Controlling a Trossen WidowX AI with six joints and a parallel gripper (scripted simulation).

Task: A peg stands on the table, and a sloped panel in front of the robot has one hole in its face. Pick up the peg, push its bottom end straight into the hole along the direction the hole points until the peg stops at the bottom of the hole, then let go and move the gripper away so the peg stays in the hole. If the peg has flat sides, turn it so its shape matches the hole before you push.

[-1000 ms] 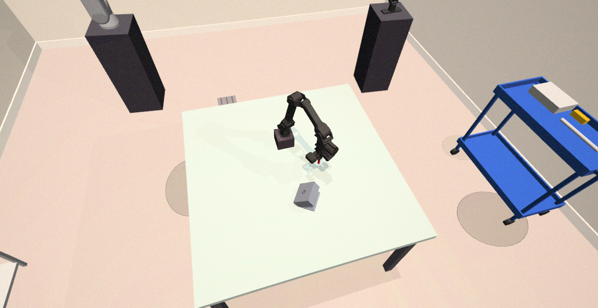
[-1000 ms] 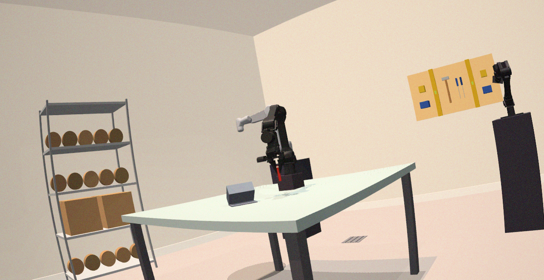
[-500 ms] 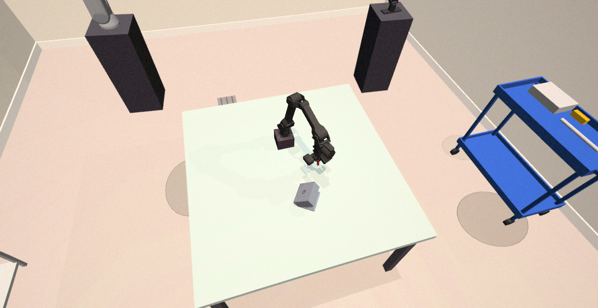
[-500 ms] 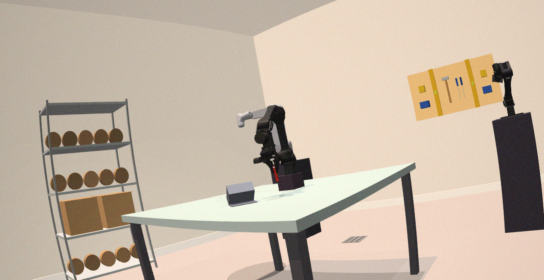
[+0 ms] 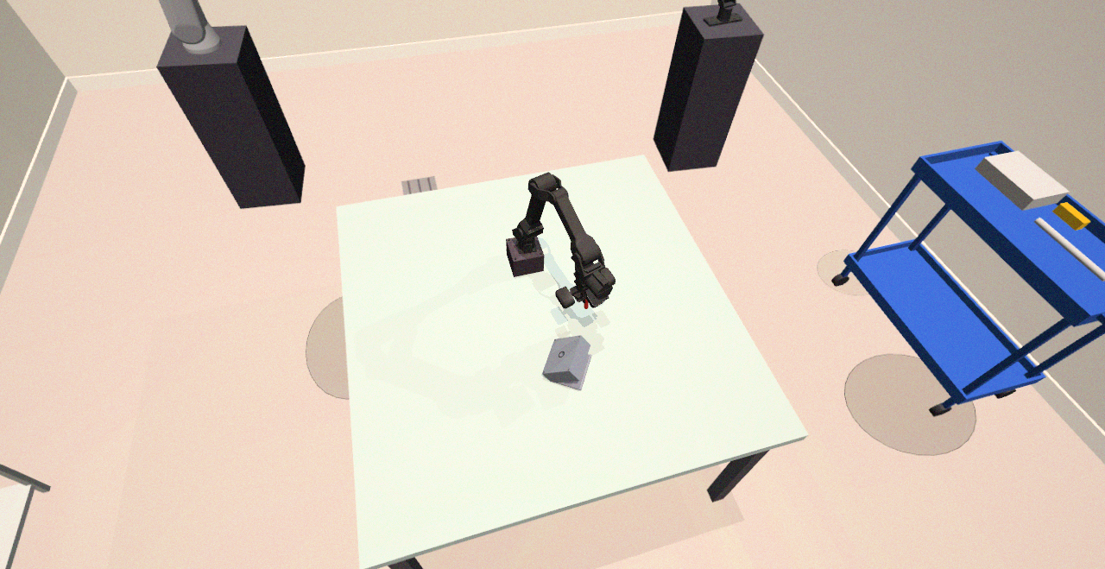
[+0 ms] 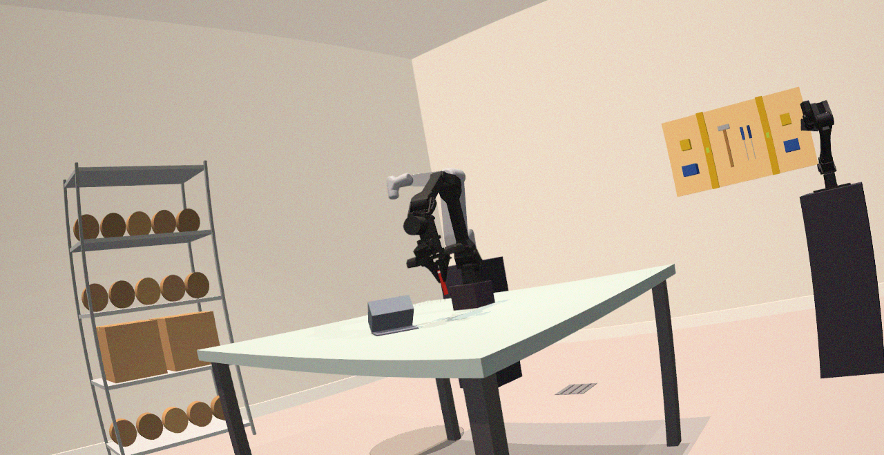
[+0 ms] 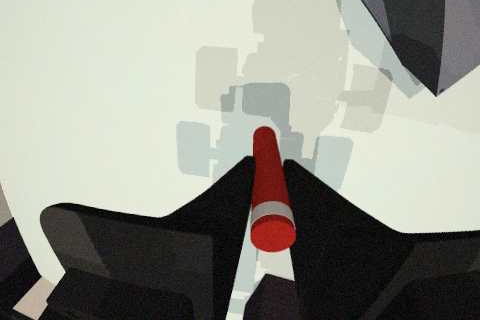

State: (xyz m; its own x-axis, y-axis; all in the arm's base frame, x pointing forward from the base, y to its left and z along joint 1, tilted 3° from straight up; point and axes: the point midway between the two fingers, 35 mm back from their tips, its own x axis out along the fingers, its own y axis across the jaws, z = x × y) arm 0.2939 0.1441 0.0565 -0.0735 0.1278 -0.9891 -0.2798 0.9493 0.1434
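The grey sloped panel is 15 cm ahead of my gripper tip, 9 cm to the right of it and 7 cm below it. Also, from my gripper tip: red round peg (2 cm above).
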